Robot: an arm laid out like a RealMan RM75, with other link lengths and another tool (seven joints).
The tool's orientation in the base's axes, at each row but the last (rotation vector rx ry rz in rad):
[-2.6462, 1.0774, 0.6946]
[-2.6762, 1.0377, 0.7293]
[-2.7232, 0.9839, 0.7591]
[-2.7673, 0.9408, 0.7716]
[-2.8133, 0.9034, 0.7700]
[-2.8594, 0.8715, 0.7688]
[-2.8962, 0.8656, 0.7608]
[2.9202, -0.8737, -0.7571]
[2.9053, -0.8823, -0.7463]
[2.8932, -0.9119, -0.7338]
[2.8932, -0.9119, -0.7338]
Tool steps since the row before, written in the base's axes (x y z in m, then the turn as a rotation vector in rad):
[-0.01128, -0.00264, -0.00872, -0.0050, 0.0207, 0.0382]
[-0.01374, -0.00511, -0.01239, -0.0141, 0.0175, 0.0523]
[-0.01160, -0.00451, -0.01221, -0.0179, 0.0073, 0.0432]
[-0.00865, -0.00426, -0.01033, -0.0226, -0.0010, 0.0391]
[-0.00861, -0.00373, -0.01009, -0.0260, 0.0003, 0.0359]
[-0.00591, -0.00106, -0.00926, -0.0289, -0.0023, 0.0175]
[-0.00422, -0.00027, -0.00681, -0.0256, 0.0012, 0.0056]
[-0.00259, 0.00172, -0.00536, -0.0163, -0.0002, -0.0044]
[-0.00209, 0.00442, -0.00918, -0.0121, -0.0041, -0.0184]
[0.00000, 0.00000, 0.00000, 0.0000, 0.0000, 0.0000]
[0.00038, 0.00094, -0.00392, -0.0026, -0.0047, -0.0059]
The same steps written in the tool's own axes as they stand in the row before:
[-0.00113, 0.00986, 0.01057, -0.0345, -0.0116, -0.0242]
[0.00049, 0.01290, 0.01420, -0.0456, -0.0030, -0.0340]
[0.00109, 0.01044, 0.01392, -0.0378, 0.0070, -0.0277]
[0.00162, 0.00806, 0.01149, -0.0344, 0.0163, -0.0243]
[0.00088, 0.00726, 0.01168, -0.0359, 0.0169, -0.0198]
[0.00072, 0.00323, 0.01053, -0.0279, 0.0190, -0.0029]
[0.00021, 0.00166, 0.00784, -0.0218, 0.0130, 0.0067]
[-0.00038, -0.00084, 0.00613, -0.0098, 0.0080, 0.0112]
[0.00018, -0.00399, 0.00960, 0.0015, 0.0070, 0.0212]
[0.00000, 0.00000, 0.00000, 0.0000, 0.0000, 0.0000]
[0.00144, -0.00160, 0.00343, 0.0032, 0.0044, 0.0058]

